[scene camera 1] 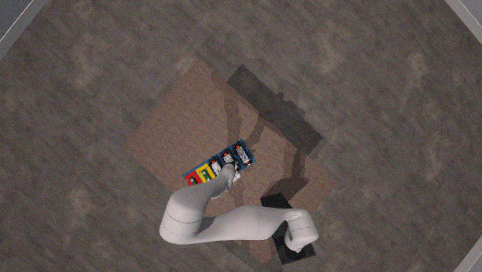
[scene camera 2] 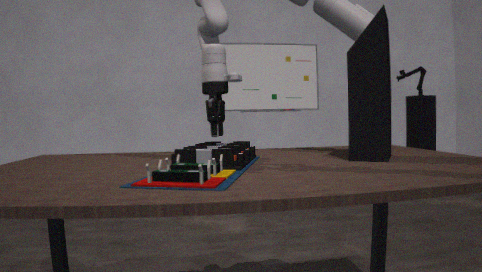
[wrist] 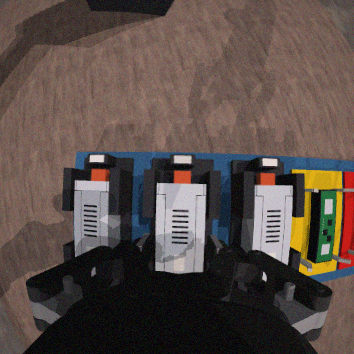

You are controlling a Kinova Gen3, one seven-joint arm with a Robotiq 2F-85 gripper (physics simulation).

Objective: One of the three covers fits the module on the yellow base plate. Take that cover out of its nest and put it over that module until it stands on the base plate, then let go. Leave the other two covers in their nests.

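Places are measured from the arm's base along level axes (x ahead, y left, z up), in metres.
Where they show: gripper, fingertip midpoint: (scene camera 2: pixel 217 136) (wrist: pixel 179 243); arm's base, origin of the base link: (scene camera 2: pixel 370 34).
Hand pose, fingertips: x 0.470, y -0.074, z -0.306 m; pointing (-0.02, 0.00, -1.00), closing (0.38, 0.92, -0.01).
Each offset is from my fingertips to the top centre of the thing. "spot": to the spot under its first point. Level surfaces: height alone.
Three pale grey slotted covers stand in black nests on the blue board: left (wrist: pixel 91 215) (scene camera 1: pixel 243 154), middle (wrist: pixel 180 220) (scene camera 1: pixel 228 157) and right (wrist: pixel 273 215) (scene camera 1: pixel 215 166) in the wrist view. The right one is nearest the yellow base plate @[dx +0.105, dy +0.247, dz -0.072 m] (wrist: pixel 300 230) (scene camera 1: pixel 202 169) (scene camera 2: pixel 223 174). On that plate a module @[spot: dx +0.083, dy +0.198, dz -0.052 m] (wrist: pixel 326 225) with a green board stands uncovered among thin grey posts. My gripper (wrist: pixel 179 243) (scene camera 2: pixel 216 134) is partly open and empty, above the nests. Its fingertips lie either side of the middle cover in the wrist view, apart from it. The cover's near end is hidden by my gripper.
A red base plate (scene camera 1: pixel 191 176) (scene camera 2: pixel 175 183) with another green-board module lies beyond the yellow one, at the blue board's @[dz -0.076 m] (wrist: pixel 220 159) (scene camera 2: pixel 240 172) end. Thin posts stand up around both modules. A tall black pedestal (scene camera 2: pixel 369 100) stands at the right in scene camera 2.
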